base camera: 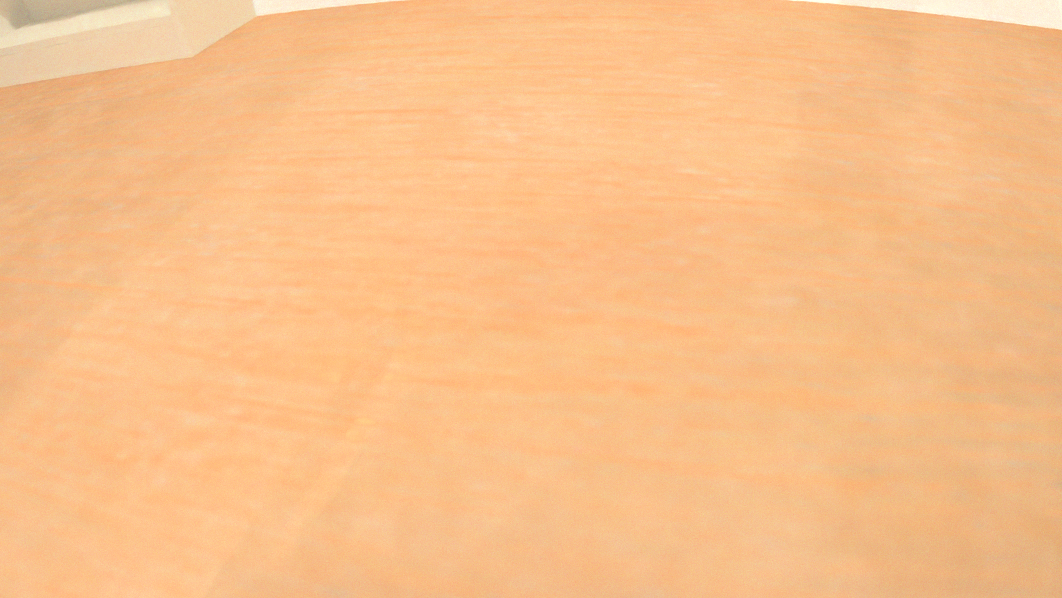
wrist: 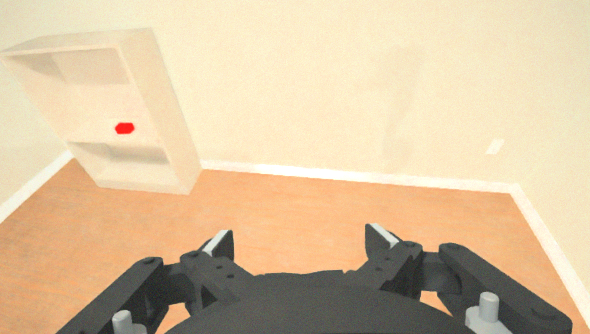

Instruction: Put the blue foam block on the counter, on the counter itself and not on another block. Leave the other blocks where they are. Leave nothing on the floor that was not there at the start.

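Places are measured from the arm's base along level axes (x ahead, y left, z up), in metres.
Pixels of known places: gripper, fingertip midpoint: (wrist: 299,241).
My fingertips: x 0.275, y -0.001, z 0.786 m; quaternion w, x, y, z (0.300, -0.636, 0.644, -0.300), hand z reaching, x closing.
Behind a point stands the place of what it marks.
My gripper (wrist: 299,241) {x 0.275, y -0.001, z 0.786 m} is open, with nothing between its fingers, at the bottom of the wrist view. A red block (wrist: 124,128) {x 1.494, y 1.059, z 0.128 m} sits on the middle shelf of a pale shelf unit (wrist: 167,115) {x 1.499, y 0.744, z 0.196 m} at the left of the wrist view, well beyond the gripper. The blue foam block does not show in either view. The counter does not show in either view.
The foot of a pale piece of furniture (base camera: 111,55) {x 1.401, y 0.994, z -0.364 m} shows at the top left of the base camera view. Wooden floor (base camera: 520,297) {x 0.509, y 0.036, z -0.397 m} (wrist: 300,210) {x 1.179, y -0.048, z -0.397 m} stretches to a white skirting board (wrist: 320,172) {x 1.469, y -0.216, z -0.334 m} along the walls. A small white plate (wrist: 495,146) {x 1.269, y -1.298, z 0.011 m} is on the wall at the right.
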